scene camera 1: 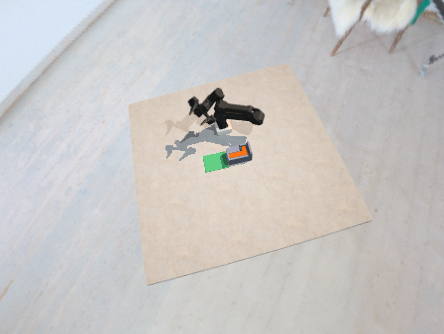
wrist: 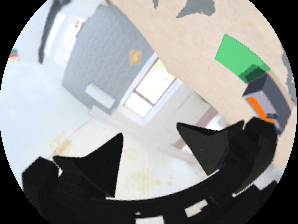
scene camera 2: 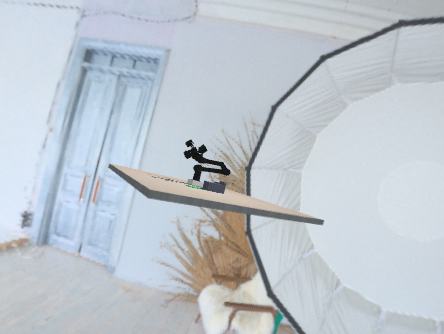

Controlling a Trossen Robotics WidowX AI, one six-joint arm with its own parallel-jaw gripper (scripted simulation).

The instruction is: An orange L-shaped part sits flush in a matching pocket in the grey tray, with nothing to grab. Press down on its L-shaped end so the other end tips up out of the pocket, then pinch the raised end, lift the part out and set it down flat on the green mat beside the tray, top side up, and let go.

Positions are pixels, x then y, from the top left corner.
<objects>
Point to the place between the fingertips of my gripper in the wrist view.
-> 150, 130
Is my gripper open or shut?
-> Open.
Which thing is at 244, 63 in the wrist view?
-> A green mat.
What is my gripper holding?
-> Nothing.
</objects>
